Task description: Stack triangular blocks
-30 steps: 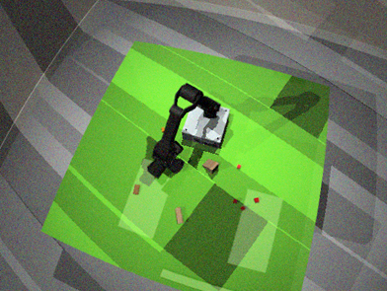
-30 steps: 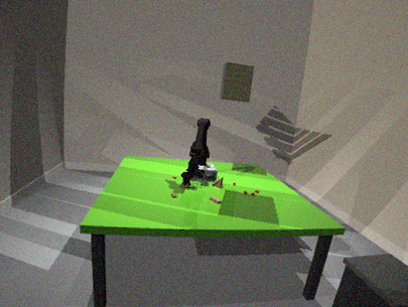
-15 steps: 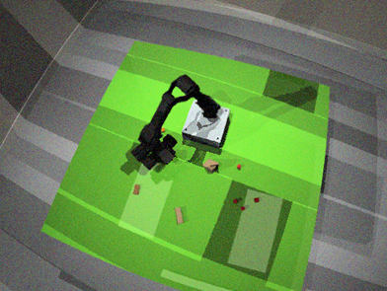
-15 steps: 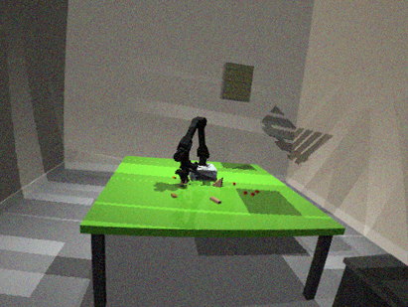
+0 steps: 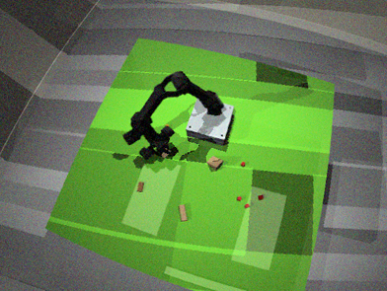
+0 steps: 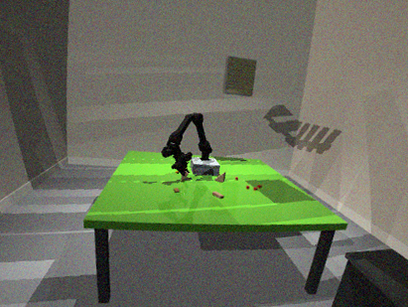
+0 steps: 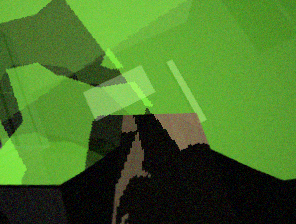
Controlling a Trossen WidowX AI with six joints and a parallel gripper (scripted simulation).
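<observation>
Now: gripper tip 16 cm past the small orange piece, 2 cm to the left of it and 3 cm above it.
</observation>
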